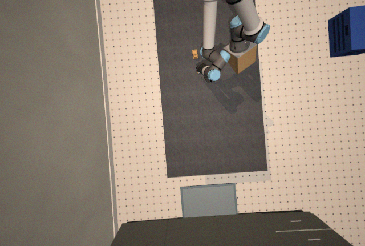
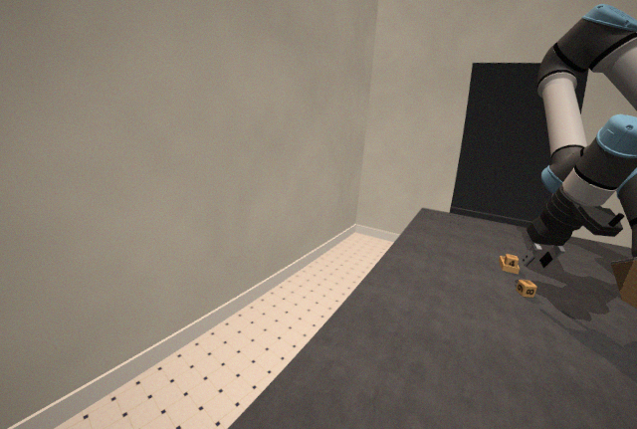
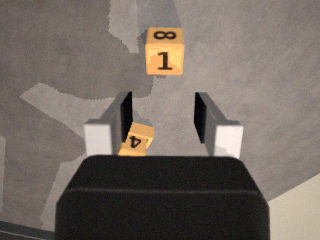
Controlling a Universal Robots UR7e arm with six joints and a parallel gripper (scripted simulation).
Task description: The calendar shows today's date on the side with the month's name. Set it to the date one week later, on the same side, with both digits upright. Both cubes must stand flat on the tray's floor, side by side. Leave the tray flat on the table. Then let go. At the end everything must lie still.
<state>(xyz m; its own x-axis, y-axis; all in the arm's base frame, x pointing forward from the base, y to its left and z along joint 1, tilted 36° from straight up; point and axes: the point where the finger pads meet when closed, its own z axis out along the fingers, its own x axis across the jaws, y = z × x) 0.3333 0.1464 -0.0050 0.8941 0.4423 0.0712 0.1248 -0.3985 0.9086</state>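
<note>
The number cube lies 80 mm below my hand and 10 mm to the right of it.
</note>
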